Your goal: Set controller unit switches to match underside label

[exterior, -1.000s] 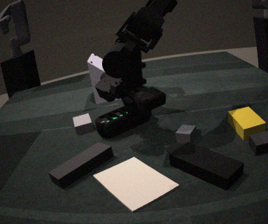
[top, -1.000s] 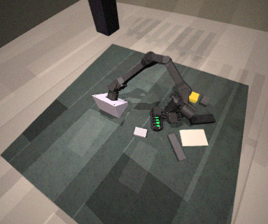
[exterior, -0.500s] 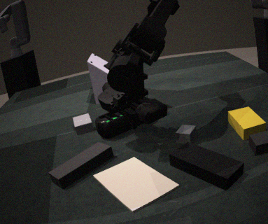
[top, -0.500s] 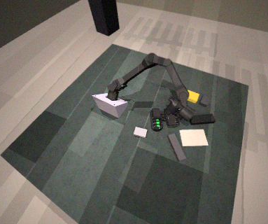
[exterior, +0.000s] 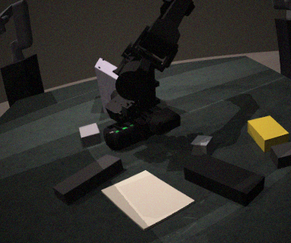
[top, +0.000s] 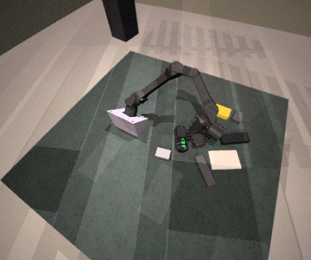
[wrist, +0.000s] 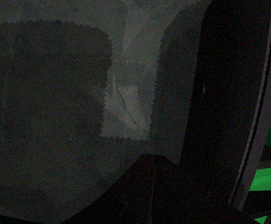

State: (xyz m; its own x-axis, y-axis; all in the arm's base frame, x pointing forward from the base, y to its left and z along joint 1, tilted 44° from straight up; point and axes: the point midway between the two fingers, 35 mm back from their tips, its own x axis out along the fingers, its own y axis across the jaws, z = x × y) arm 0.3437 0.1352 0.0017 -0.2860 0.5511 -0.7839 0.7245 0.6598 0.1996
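Now: the grey cube 7 cm ahead of my gripper tip and 13 cm to the left of it. The rest, counted from my gripper tip: cream plate 22 cm ahead, 2 cm to the left, 1 cm below; yellow block 7 cm ahead, 29 cm to the left.
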